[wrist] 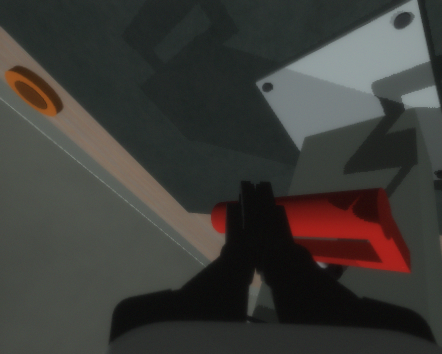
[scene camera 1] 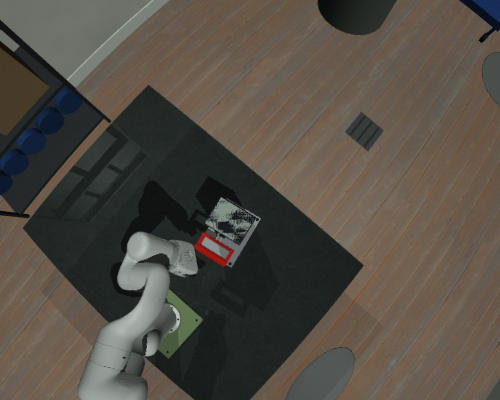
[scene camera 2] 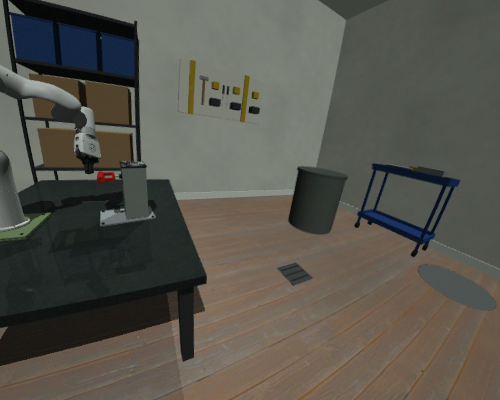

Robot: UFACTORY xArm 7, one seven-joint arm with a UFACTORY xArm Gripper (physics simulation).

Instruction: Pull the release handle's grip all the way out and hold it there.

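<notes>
The release handle's red grip is a rectangular loop with a thick round bar. It stands out from a grey-green upright box on a short rod, with a gap between loop and box. The box stands on a light base plate. My gripper is shut and empty. In scene camera 2 its fingertips are just left of the grip and slightly higher. In the wrist view they overlap the bar's left part; contact cannot be told. The arm hides the fingers in scene camera 1.
The black table carries the box and the arm's green mounting plate. A shelf rack stands behind the table. A grey bin and a blue cart stand on the floor farther right.
</notes>
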